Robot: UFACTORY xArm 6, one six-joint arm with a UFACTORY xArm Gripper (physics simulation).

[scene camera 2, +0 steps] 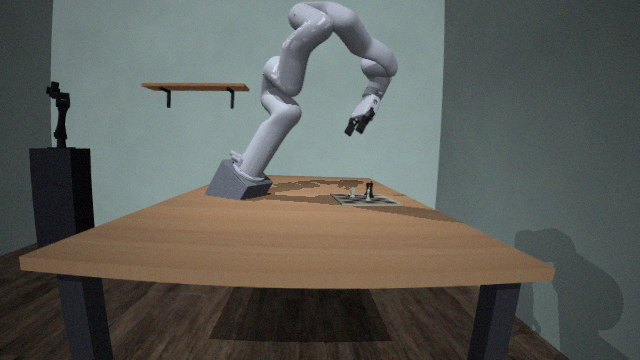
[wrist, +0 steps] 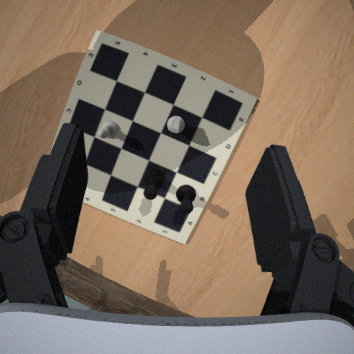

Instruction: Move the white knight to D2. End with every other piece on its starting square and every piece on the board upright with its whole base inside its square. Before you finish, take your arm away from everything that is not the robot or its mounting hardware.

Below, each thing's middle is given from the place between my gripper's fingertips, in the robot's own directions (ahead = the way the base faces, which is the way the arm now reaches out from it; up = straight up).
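Chessboard (wrist: pixel 139 89): 4 cm ahead of my hand, 3 cm to the right, 25 cm below.
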